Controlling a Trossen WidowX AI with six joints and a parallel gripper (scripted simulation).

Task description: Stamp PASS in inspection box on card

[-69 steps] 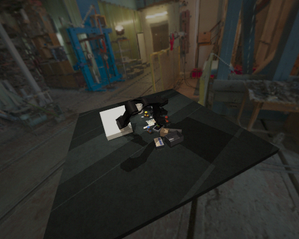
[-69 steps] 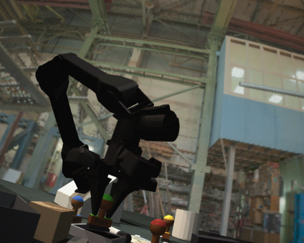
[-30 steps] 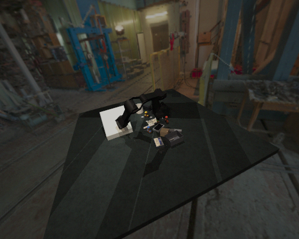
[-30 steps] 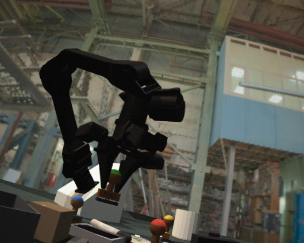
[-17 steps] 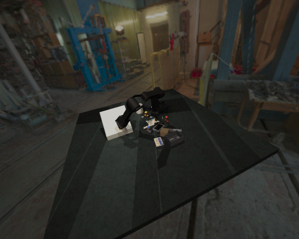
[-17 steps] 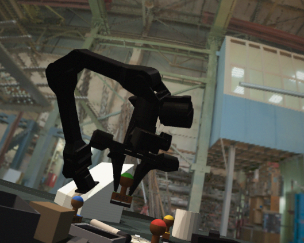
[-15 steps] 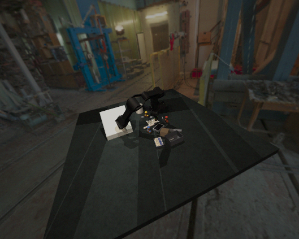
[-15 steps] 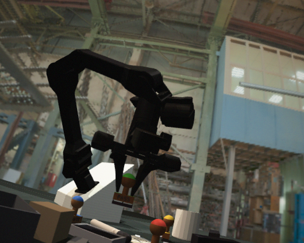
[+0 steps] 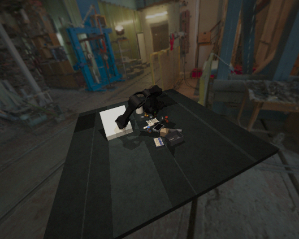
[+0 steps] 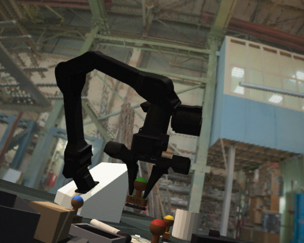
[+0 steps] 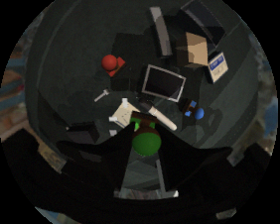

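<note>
Now: gripper tip 1 cm past the cream card, 5 cm to the right of it and 10 cm above it. The rest, counted from my gripper tip: black-and-white pen: 4 cm behind, 8 cm below; then dark ink pad: 1 cm behind, 7 cm to the right, 9 cm below; then green-knobbed stamp: right at my gripper tip.
</note>
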